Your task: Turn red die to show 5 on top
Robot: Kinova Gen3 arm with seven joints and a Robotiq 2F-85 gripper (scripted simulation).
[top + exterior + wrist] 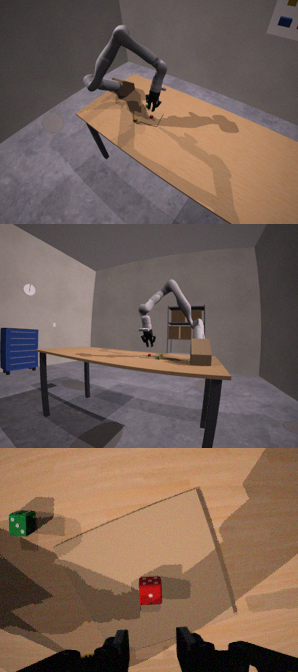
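The red die is 9 cm below my hand. From my hand the other things lie so: tan mat (10 cm below); then yellow die (7 cm behind, 10 cm to the right, 9 cm below); then green die (11 cm behind, 7 cm to the left, 9 cm below).
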